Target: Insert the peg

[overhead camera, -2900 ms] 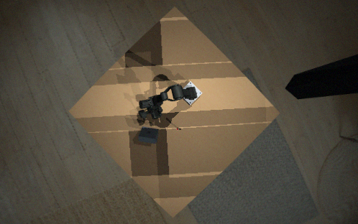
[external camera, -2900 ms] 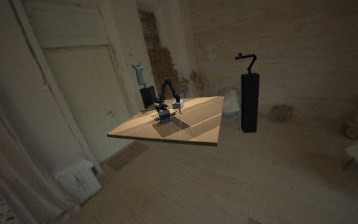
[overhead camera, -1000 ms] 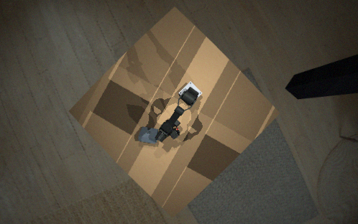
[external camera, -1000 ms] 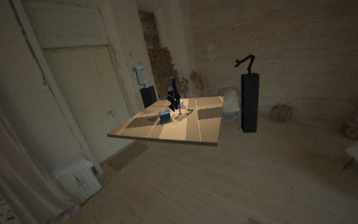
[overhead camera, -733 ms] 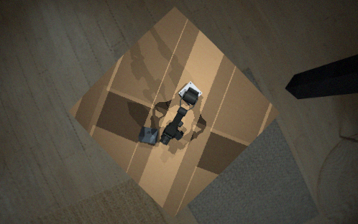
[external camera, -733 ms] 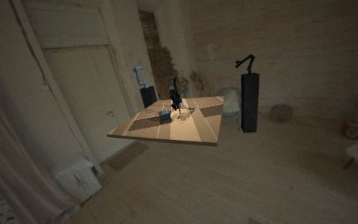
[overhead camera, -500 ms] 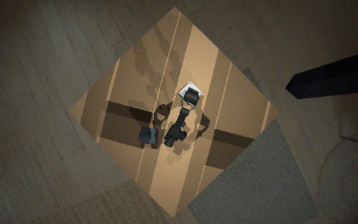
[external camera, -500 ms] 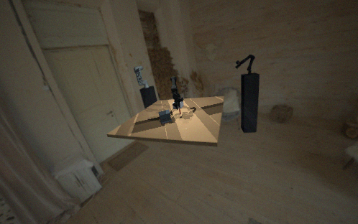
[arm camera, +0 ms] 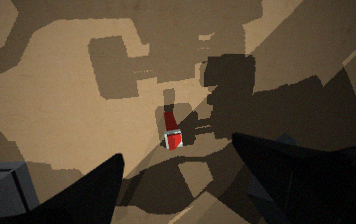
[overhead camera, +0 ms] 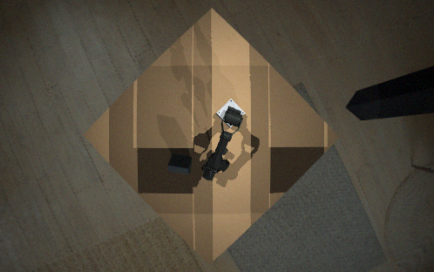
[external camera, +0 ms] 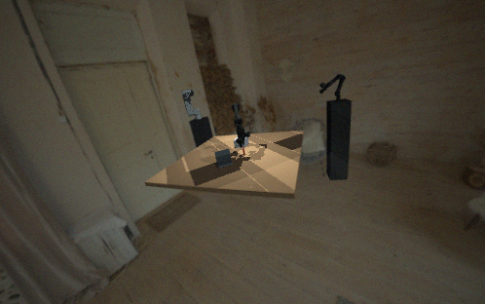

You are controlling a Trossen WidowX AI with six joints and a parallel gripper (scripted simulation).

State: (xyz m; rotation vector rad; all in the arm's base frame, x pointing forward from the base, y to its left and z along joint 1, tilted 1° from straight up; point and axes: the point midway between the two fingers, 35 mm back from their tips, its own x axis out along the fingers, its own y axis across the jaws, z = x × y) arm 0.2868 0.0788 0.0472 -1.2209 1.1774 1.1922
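Right now my gripper tip is 4 cm above the red peg. The rest, counted from my gripper tip: sloped panel 17 cm ahead, 15 cm to the right, 2 cm below.
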